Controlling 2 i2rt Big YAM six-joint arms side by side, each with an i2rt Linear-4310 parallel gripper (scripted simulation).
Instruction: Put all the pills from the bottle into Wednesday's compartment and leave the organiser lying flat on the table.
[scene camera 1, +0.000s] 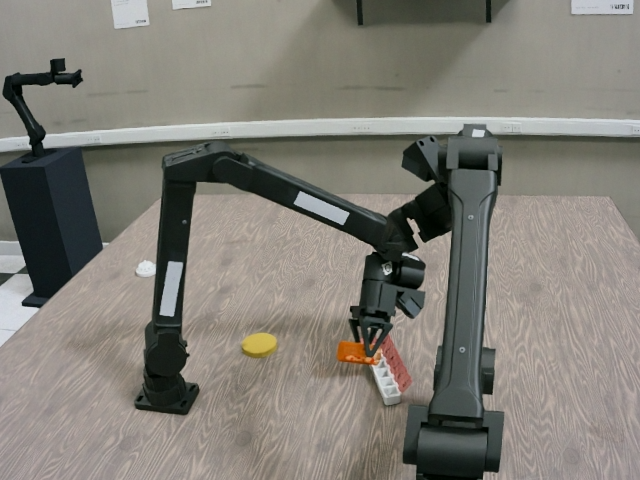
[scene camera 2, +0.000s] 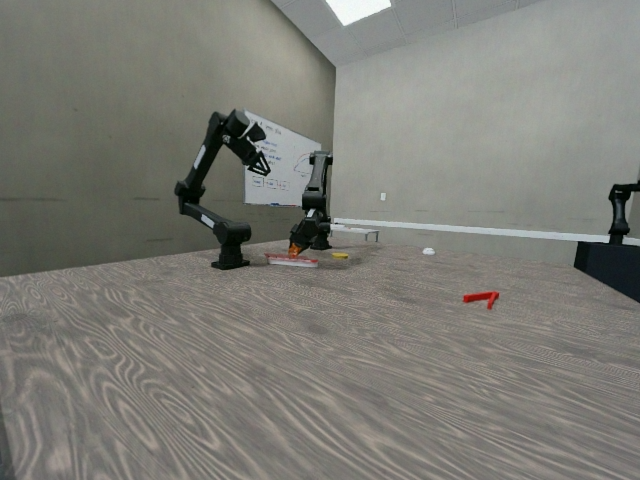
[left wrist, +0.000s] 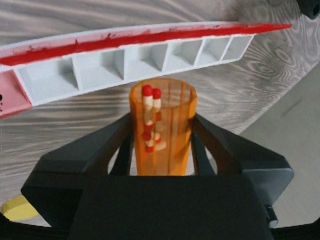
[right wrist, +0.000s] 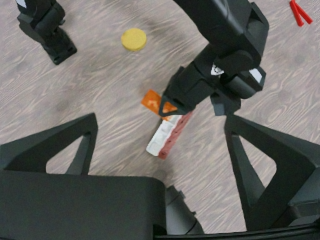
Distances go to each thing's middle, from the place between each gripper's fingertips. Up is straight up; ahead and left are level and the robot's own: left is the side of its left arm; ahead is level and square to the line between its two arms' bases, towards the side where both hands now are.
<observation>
Right now my left hand is 20 mm past the orange pill bottle (scene camera 1: 352, 352), 30 mm to the right of it and 10 mm below it. Round my left hand: yellow disc (scene camera 1: 258, 345) 60 mm ahead, 260 mm to the left, 50 mm below.
Right now the orange pill bottle is 29 cm below my right hand (scene camera 1: 402, 235), 12 cm to the left of it and 6 cm ahead of it. From my right hand the other things lie so: yellow disc (35 cm to the left, 35 cm below, 14 cm ahead).
</observation>
